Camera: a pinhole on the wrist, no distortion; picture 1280 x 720 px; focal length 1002.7 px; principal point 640.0 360.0 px. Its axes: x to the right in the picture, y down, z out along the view. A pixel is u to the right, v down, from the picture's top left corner.
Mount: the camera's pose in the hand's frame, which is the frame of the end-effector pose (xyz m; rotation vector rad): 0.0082 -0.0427 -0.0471 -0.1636 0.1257 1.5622
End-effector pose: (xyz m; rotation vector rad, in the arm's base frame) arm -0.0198 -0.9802 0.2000 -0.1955 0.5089 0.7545
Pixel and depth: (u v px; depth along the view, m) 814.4 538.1 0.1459
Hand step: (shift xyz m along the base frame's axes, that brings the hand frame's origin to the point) 0.0145 0.0254 0.0892
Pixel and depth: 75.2 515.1 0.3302
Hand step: 0.1978 -0.0420 0.2920
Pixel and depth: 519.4 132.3 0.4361
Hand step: 0.2150 0.1845 0.2900
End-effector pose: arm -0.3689 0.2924 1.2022 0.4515 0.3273 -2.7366
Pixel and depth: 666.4 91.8 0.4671
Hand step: -0.1985 -0.2012 0.3292
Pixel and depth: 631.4 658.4 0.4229
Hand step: 0.0273 -0.0924 0.3769
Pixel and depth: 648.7 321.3 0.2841
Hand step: -0.0687 -0.0789 0.2077
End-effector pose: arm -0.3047 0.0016 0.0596 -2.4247 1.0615 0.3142
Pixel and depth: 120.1 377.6 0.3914
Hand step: 0.1122 0.2956 -0.2636
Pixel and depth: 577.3 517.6 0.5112
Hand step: -0.0806 0.2738 -0.3700
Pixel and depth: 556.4 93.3 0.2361
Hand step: 0.0541 0.0661 -0.1829
